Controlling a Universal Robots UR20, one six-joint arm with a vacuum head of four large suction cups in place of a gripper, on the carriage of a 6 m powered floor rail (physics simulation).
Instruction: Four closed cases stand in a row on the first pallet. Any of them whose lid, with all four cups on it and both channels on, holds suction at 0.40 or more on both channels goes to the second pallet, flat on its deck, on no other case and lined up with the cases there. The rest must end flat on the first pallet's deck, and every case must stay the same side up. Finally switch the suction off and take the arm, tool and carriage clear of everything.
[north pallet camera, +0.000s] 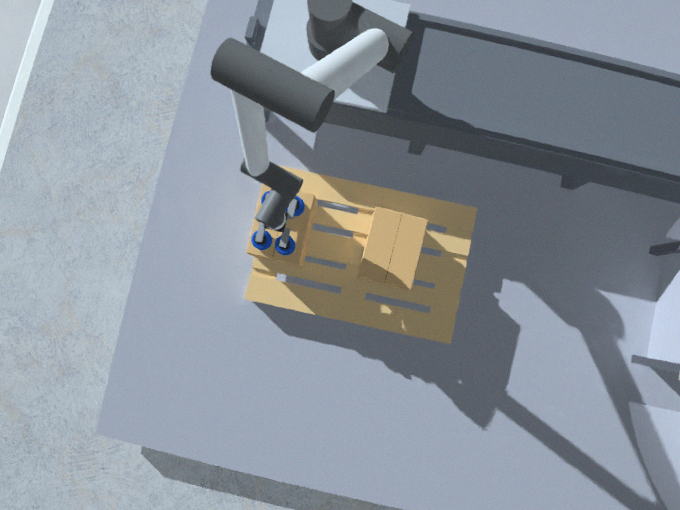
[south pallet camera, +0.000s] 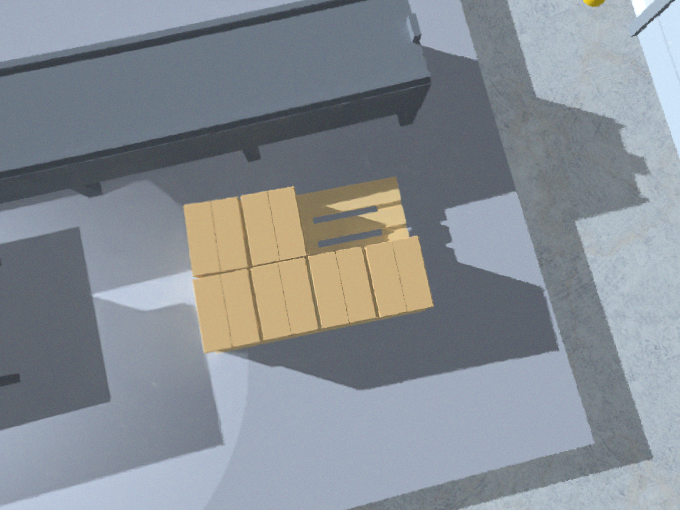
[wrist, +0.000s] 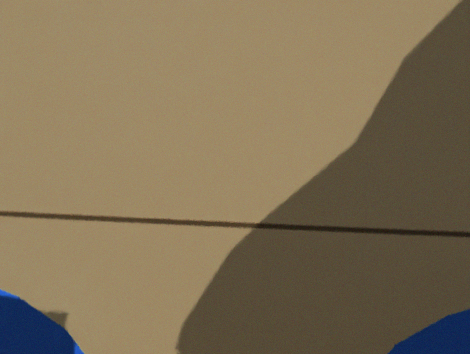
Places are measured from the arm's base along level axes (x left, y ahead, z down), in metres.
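Pixels of known places: hand at its tool point: (wrist: 235, 252).
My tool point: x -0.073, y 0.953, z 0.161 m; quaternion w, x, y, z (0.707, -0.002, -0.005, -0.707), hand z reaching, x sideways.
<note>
For each thing: its top centre in the pictures, then the offset to it from my tool point.
- closed tan case at its top centre: (wrist: 252, 225) (north pallet camera: 280, 223) dx +0.006, dy -0.005, dz +0.017 m
- second closed case at its top centre: (north pallet camera: 393, 247) dx +0.611, dy -0.008, dz +0.017 m
A closed tan case (north pallet camera: 308, 233) (wrist: 150, 125) lies flat, lid up, at the left end of the first pallet (north pallet camera: 384, 194). My suction head (north pallet camera: 277, 221) is over its lid, with the four blue cups at or very close to the surface. Two cups show at the lower corners of the wrist view. Contact and suction cannot be made out. A second closed case (north pallet camera: 392, 249) lies flat on the right half of that pallet, apart from the first. The second pallet (south pallet camera: 384, 188) bears two closed cases (south pallet camera: 215, 236) (south pallet camera: 271, 225) in its upper row and several in its lower row.
The dark floor rail (north pallet camera: 543, 104) (south pallet camera: 219, 82) runs above both pallets. The carriage (north pallet camera: 285, 41) is near its left end in the north view. Pale structures (north pallet camera: 667, 323) stand at the right edge there.
</note>
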